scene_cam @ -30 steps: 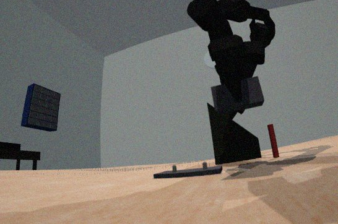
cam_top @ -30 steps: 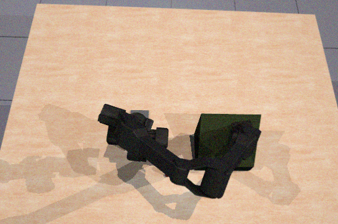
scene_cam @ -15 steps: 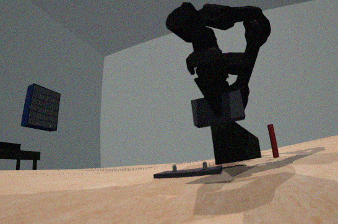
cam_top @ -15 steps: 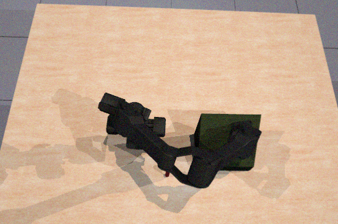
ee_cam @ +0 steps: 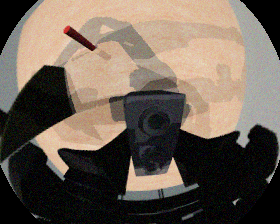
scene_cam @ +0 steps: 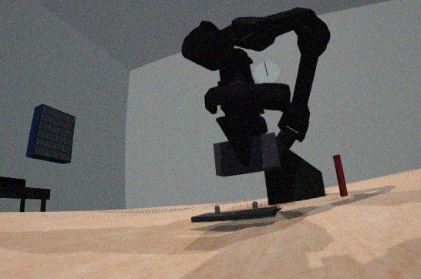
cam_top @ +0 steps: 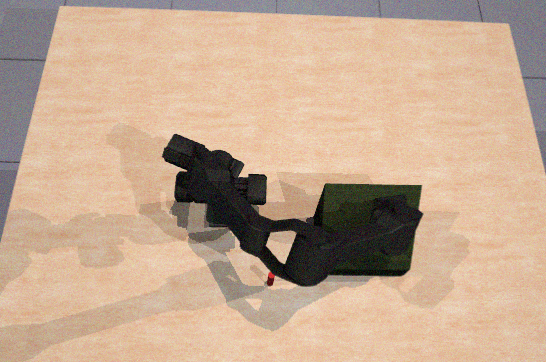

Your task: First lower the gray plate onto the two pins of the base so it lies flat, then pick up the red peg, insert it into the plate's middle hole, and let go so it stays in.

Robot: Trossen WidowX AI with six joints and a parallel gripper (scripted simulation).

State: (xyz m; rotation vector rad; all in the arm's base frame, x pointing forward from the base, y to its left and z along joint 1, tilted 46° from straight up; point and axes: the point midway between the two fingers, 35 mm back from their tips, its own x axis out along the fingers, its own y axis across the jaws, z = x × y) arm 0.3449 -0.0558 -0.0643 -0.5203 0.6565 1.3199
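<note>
Now: the base 7 cm below my gripper tip and 3 cm to the right of it. Round my gripper tip: gray plate 3 cm above; then red peg 17 cm to the left, 9 cm behind, 3 cm below.
</note>
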